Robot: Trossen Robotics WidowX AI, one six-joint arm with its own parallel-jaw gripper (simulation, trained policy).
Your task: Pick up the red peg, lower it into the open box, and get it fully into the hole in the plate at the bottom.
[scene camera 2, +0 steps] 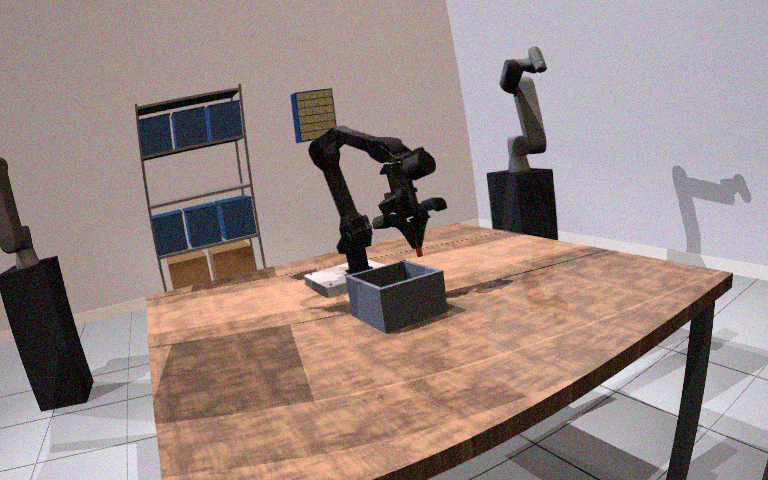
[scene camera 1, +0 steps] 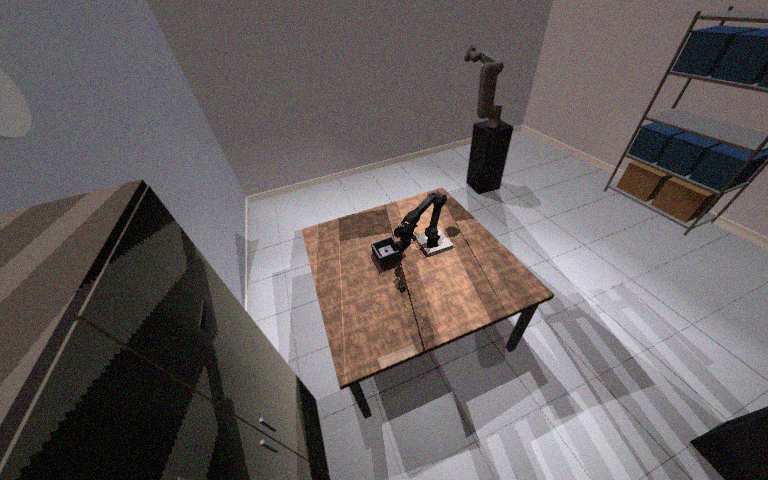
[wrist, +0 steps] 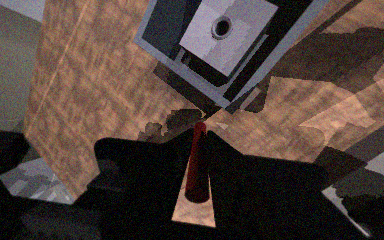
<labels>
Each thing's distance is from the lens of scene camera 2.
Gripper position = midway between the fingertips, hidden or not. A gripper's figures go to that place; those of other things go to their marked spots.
my gripper (scene camera 2: 417,248): 125 cm
blue-grey box (scene camera 2: 388,298): 106 cm
</labels>
